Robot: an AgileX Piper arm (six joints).
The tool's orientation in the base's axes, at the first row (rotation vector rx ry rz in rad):
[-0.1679, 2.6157, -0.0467]
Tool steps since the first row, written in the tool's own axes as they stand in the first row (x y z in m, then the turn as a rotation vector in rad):
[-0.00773, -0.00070, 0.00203, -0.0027, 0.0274, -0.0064]
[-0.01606, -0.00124, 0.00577, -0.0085, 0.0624, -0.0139]
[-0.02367, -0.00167, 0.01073, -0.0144, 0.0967, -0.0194]
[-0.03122, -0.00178, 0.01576, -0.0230, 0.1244, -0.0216]
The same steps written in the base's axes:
[0.00774, 0.00029, 0.00210, -0.0039, 0.0275, 0.0051]
[0.01682, 0.00082, 0.00301, -0.0065, 0.0630, 0.0122]
[0.02589, 0.00136, 0.00249, -0.0080, 0.0978, 0.0176]
[0.03490, 0.00222, 0.00186, -0.0047, 0.1264, 0.0220]

